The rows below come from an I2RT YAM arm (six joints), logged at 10 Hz.
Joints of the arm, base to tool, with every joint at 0 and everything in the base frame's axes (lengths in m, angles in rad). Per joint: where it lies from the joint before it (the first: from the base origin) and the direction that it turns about. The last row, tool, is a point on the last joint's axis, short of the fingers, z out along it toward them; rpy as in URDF.
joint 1: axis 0 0 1 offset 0 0 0.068
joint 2: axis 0 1 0 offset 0.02 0.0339 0.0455
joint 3: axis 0 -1 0 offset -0.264 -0.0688 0
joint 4: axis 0 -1 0 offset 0.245 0.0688 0.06
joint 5: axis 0 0 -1 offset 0.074 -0.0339 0.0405
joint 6: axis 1 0 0 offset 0.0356 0 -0.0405
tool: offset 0 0 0 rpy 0 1.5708 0
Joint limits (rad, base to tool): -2.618..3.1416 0..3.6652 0..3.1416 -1.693..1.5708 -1.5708..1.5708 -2.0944..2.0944
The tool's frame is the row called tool.
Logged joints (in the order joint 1, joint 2, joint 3, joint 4, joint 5, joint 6), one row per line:
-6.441, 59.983, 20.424, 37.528, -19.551, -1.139
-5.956, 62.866, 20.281, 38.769, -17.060, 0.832
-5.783, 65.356, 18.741, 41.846, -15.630, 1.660
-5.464, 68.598, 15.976, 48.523, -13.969, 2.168
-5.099, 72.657, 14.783, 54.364, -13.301, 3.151
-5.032, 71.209, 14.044, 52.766, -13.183, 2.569
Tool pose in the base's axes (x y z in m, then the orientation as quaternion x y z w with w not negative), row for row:
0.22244, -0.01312, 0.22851, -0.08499, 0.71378, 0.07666, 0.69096
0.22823, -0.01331, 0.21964, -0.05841, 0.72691, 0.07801, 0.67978
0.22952, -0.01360, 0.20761, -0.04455, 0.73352, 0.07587, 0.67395
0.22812, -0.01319, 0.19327, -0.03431, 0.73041, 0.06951, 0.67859
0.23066, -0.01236, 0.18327, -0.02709, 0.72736, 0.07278, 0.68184
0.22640, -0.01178, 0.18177, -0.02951, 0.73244, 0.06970, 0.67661
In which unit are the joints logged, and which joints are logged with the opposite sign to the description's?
The joints are logged in degrees. Opposite sign: none.
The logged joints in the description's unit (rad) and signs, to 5 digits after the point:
-0.11242, 1.04690, 0.35647, 0.65499, -0.34123, -0.01988
-0.10395, 1.09722, 0.35397, 0.67665, -0.29775, 0.01452
-0.10093, 1.14068, 0.32709, 0.73035, -0.27279, 0.02897
-0.09536, 1.19726, 0.27883, 0.84689, -0.24381, 0.03784
-0.08899, 1.26810, 0.25801, 0.94883, -0.23215, 0.05500
-0.08782, 1.24283, 0.24511, 0.92094, -0.23009, 0.04484

